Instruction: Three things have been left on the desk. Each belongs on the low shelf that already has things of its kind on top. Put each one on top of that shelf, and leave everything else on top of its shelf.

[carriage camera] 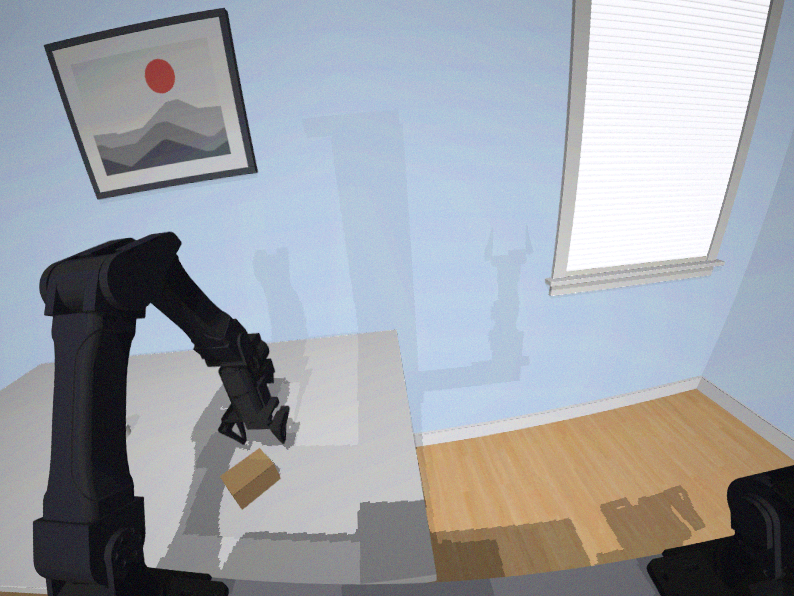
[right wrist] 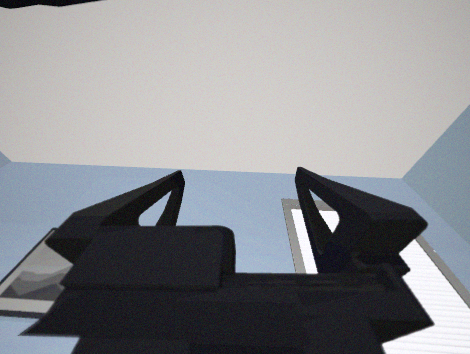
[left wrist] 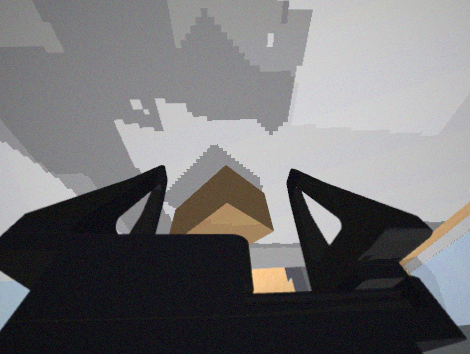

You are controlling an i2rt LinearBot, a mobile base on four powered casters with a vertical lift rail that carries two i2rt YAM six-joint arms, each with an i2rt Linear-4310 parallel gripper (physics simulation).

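Places are measured from the left arm's base along level axes (x back, y left, z down), in metres.
Pixels of known places: left gripper, fingertip midpoint: [carriage camera: 264,442] [left wrist: 228,174]; right gripper, fingertip midpoint: [right wrist: 238,174]; right arm's base, link origin: [carriage camera: 745,582].
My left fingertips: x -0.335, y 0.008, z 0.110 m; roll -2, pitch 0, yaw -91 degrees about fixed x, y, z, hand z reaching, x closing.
Behind a point stands the place of what it marks.
A brown box-shaped block [carriage camera: 250,477] {x -0.243, y 0.000, z 0.102 m} [left wrist: 225,197] {x -0.312, y 0.010, z 0.108 m} lies on the pale grey desk [carriage camera: 333,474] {x -0.285, y -0.148, z 0.152 m}, in the lower left of the carriage view. My left gripper [carriage camera: 259,443] {x -0.335, y 0.008, z 0.110 m} [left wrist: 228,174] {x -0.335, y 0.008, z 0.110 m} is open, with its fingers pointing down over the desk. In the carriage view it is just behind the block; in the left wrist view the block shows between and below the fingers, partly hidden by the gripper body. My right gripper [right wrist: 238,174] {x -0.013, y -0.666, z -0.447 m} is open and empty, facing the blue wall and ceiling. A small grey thing [carriage camera: 128,426] {x -0.391, y 0.439, z 0.130 m} shows partly behind the left arm, too hidden to identify. The low shelves do not show.
The desk's right edge borders a wooden floor [carriage camera: 545,468] {x -0.724, y -0.901, z 0.872 m}. A blue wall stands behind the desk, with a framed picture [carriage camera: 150,102] {x -0.821, y 0.377, z -0.674 m} [right wrist: 37,280] {x -0.812, y 0.465, z -0.577 m} and a window with a blind [carriage camera: 660,134] {x -1.015, y -1.300, z -0.484 m} [right wrist: 430,295] {x -1.043, y -1.569, z -0.633 m}. Shadows of the arms fall across the desk and wall.
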